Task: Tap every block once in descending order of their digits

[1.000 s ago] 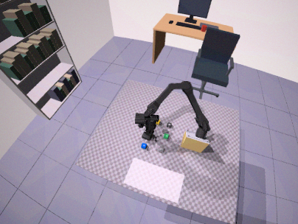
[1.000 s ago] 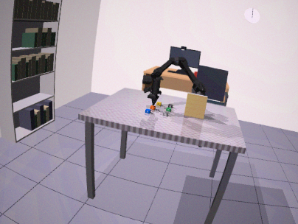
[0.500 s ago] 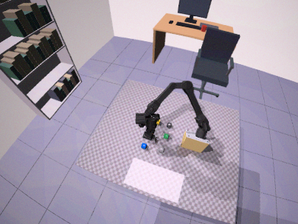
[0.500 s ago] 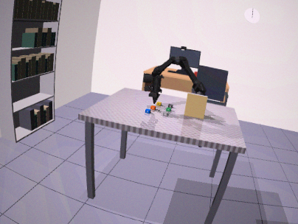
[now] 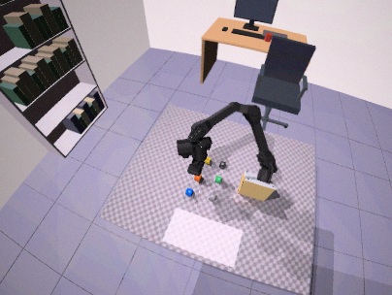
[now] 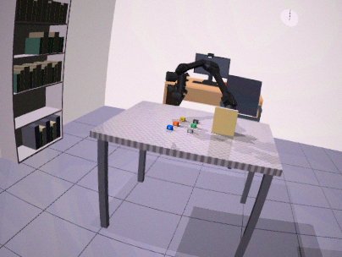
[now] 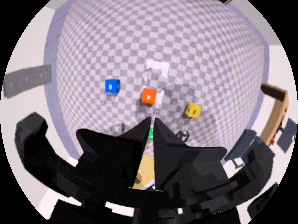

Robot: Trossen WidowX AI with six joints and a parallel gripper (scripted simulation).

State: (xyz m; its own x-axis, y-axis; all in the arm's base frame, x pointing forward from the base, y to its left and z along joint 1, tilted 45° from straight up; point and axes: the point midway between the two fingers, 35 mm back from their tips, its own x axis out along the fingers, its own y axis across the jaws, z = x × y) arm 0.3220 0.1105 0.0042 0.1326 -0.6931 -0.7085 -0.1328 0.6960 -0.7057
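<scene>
My gripper tip is now 12 cm to the left of the yellow block and 12 cm above it. From my gripper tip the other things lie so: blue block (12 cm below, 11 cm to the left); then green block (12 cm below, 11 cm behind, 3 cm to the right); then orange block (12 cm below, 1 cm to the left).
</scene>
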